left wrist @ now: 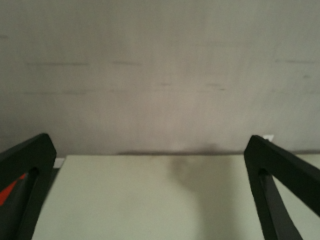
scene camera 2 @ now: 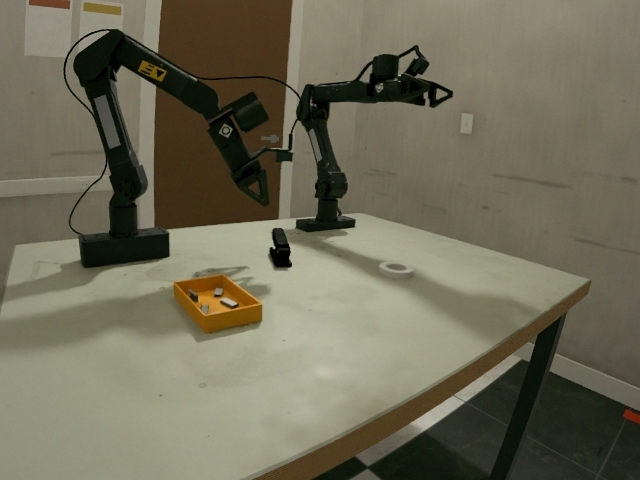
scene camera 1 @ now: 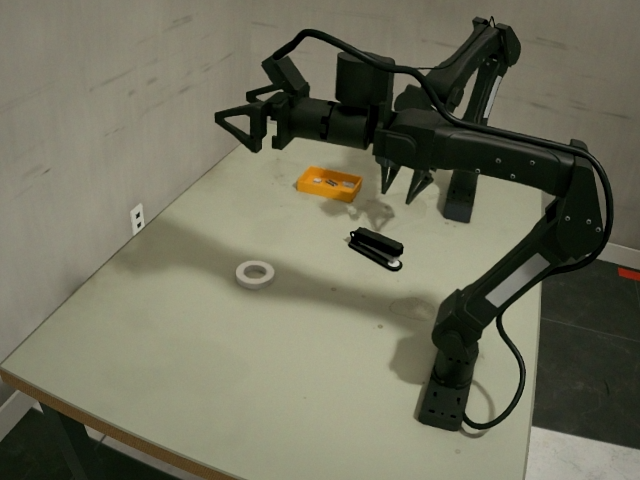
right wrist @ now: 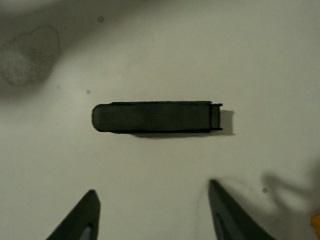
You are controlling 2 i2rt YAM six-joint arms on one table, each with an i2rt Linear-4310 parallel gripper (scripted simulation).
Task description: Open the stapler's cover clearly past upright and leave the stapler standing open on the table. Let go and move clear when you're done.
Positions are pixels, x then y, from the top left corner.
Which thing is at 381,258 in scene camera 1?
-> A stapler.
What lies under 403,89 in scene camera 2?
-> My left gripper.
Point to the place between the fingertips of my right gripper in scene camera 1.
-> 394,199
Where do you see a white tape ring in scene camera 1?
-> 244,281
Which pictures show my right gripper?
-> Scene camera 2, scene camera 1 and the right wrist view only.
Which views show my left gripper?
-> The left wrist view, scene camera 2 and scene camera 1 only.
